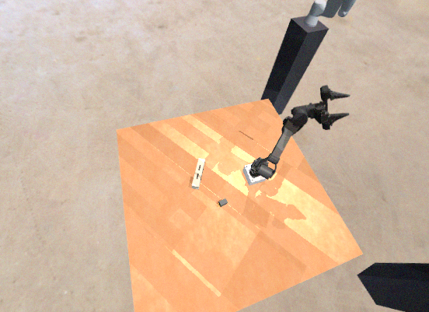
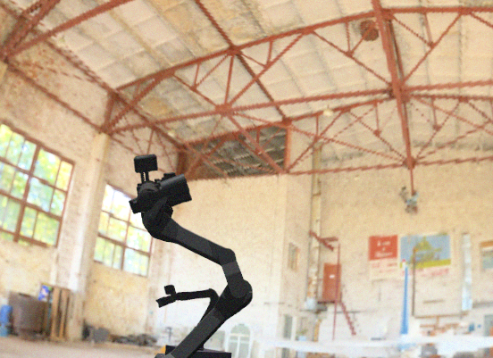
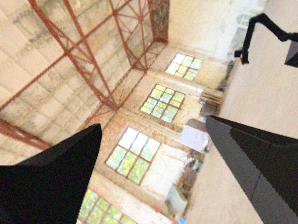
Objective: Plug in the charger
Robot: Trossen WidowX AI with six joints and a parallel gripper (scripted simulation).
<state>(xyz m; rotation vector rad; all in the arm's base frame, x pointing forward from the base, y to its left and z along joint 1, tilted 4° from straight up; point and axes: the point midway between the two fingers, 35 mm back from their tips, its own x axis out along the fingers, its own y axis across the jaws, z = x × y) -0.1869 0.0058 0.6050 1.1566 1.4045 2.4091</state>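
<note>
Now: gripper tip 52 cm short of the grey charger, 3 cm to the right of it and 66 cm above it.
</note>
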